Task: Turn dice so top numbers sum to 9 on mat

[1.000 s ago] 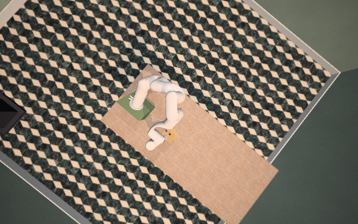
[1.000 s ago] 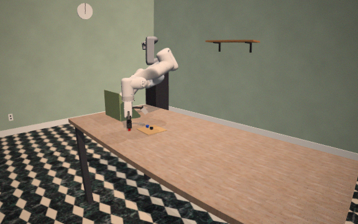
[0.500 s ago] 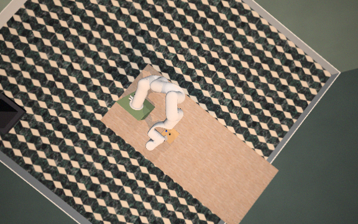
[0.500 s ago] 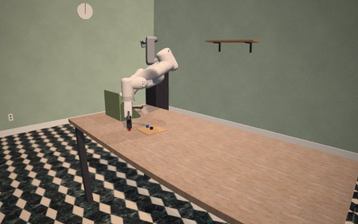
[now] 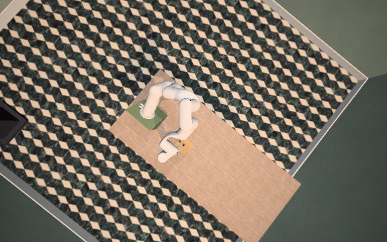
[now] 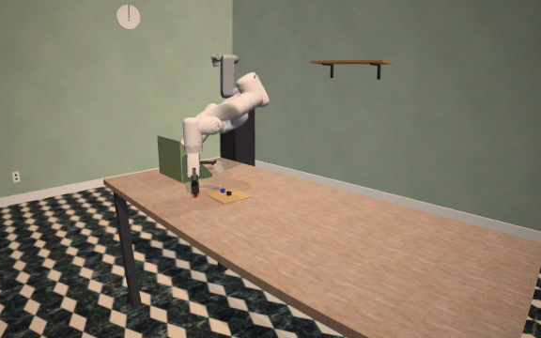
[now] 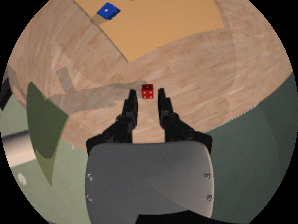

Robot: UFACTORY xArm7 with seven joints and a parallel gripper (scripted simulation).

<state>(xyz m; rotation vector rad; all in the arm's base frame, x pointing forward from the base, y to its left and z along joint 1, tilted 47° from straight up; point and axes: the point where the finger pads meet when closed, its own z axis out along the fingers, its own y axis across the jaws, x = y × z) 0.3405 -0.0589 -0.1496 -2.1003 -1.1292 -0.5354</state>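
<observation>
My gripper is now 3 cm above the red die. Also, from my hand: black die: 8 cm ahead, 11 cm to the left, 3 cm below; blue die: 3 cm ahead, 12 cm to the left, 3 cm below; tan mat: 8 cm ahead, 11 cm to the left, 4 cm below.
</observation>
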